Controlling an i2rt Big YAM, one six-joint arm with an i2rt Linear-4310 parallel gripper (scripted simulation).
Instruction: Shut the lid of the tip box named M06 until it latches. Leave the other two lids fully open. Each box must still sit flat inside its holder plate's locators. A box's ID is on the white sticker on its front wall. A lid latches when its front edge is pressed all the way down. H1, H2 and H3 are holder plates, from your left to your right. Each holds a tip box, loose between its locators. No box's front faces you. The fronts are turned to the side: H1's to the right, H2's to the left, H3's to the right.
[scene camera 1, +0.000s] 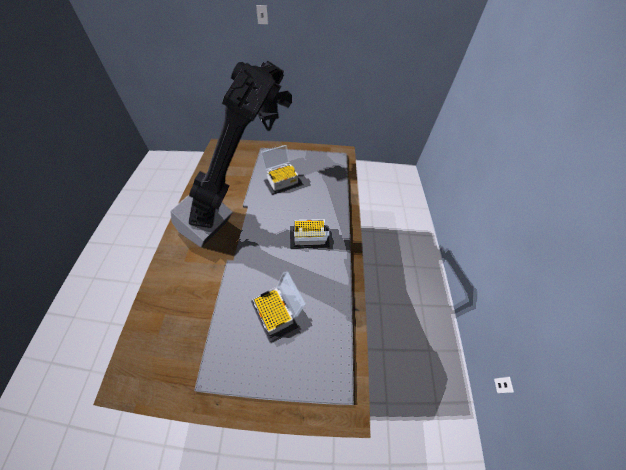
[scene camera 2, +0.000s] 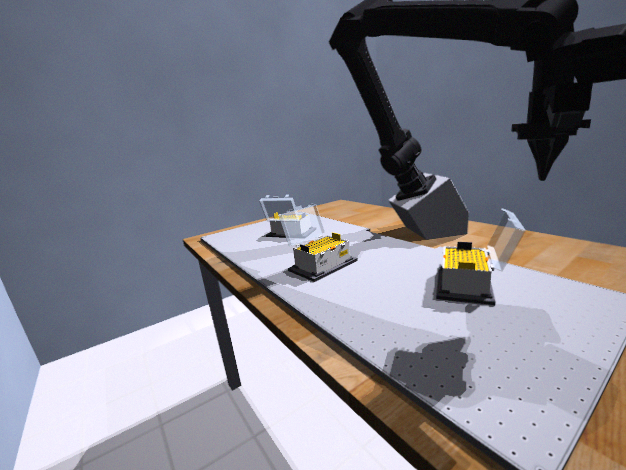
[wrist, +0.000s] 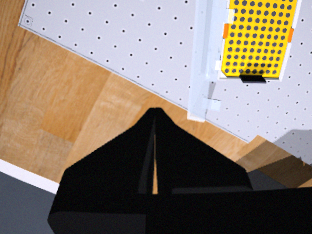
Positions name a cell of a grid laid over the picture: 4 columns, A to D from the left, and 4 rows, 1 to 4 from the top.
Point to a tip box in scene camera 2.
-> C3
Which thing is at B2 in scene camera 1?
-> A tip box.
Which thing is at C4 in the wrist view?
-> The gripper.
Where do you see the gripper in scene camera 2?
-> D2
